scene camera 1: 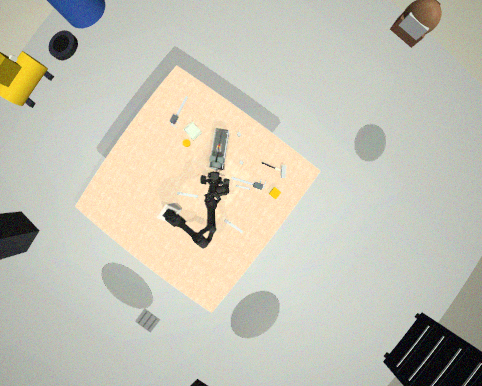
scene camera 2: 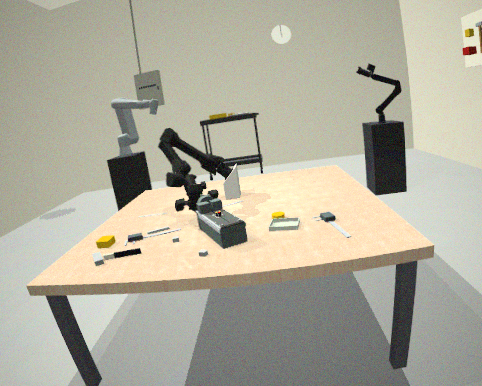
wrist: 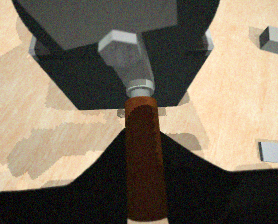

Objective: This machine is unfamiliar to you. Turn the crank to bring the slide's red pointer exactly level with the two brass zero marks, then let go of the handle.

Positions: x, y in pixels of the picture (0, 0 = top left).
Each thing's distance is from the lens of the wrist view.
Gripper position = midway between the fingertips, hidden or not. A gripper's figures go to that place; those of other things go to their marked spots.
my gripper [wrist: 138, 133]: 0.11 m
machine [wrist: 82, 75]: 0.10 m
